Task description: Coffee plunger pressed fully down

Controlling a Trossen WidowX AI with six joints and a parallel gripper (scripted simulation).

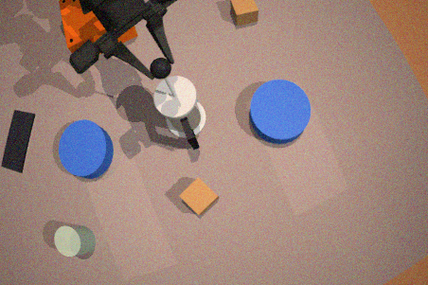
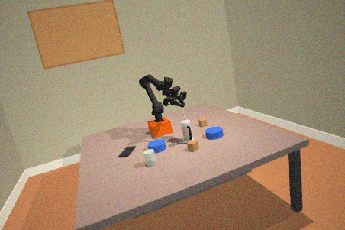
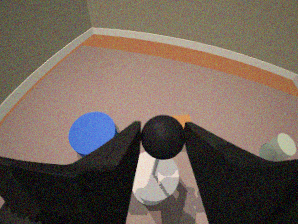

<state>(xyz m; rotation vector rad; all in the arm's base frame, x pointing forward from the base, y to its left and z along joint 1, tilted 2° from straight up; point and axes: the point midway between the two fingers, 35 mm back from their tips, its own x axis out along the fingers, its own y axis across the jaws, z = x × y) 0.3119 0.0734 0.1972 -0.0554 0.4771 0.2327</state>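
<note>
Now: the coffee press 1 cm ahead of my gripper tip and 13 cm below it.
</note>
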